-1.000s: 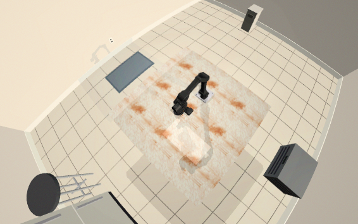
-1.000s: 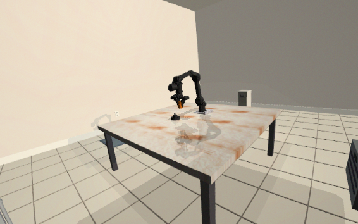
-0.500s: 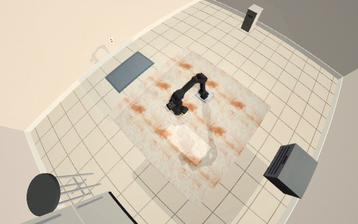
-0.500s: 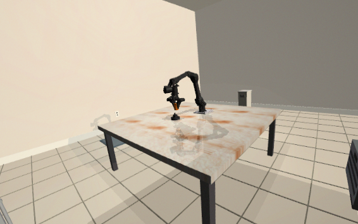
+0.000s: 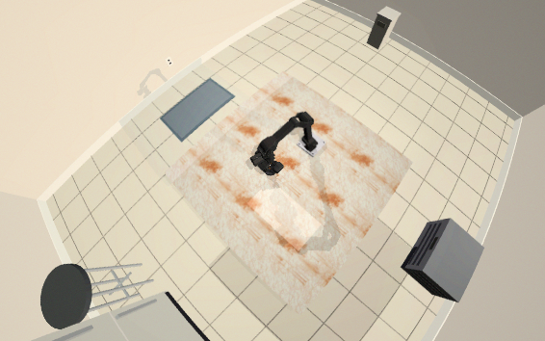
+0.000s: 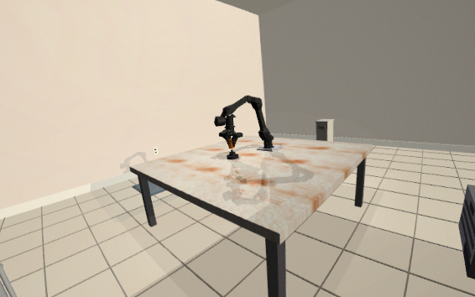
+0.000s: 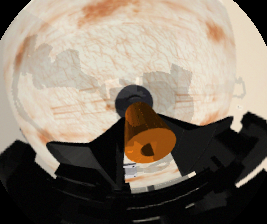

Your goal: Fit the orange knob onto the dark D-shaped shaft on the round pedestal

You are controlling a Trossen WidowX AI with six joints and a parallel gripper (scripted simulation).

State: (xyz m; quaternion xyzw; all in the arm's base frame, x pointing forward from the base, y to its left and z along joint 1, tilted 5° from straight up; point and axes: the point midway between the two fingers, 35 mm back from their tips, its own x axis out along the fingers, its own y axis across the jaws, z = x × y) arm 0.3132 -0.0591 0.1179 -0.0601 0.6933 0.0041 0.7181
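Right now my gripper tip is 50 mm above the dark round pedestal. Also, from my gripper tip: orange knob: 20 mm above.
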